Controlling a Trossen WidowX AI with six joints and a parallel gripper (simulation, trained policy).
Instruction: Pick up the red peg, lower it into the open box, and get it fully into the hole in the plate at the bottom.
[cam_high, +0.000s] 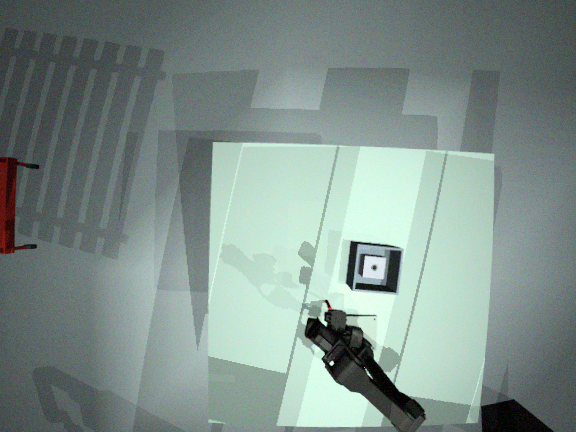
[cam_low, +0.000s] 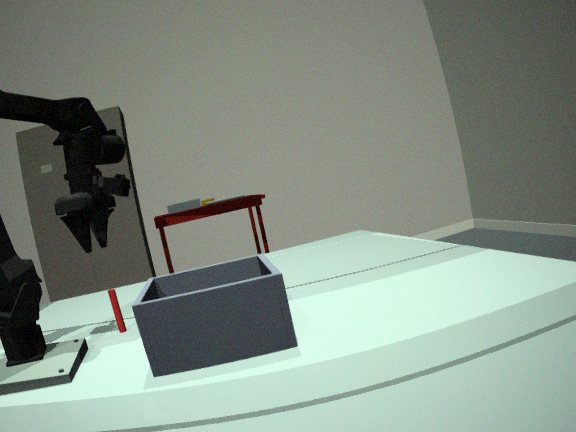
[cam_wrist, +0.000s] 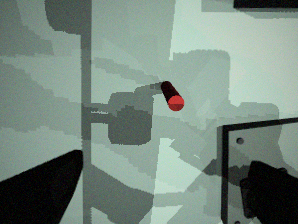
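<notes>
My gripper tip is 11 cm above the red peg, 2 cm to the left of it and 1 cm short of it. The rest, counted from my gripper tip: grey box 23 cm to the right, 15 cm ahead, 13 cm below.
</notes>
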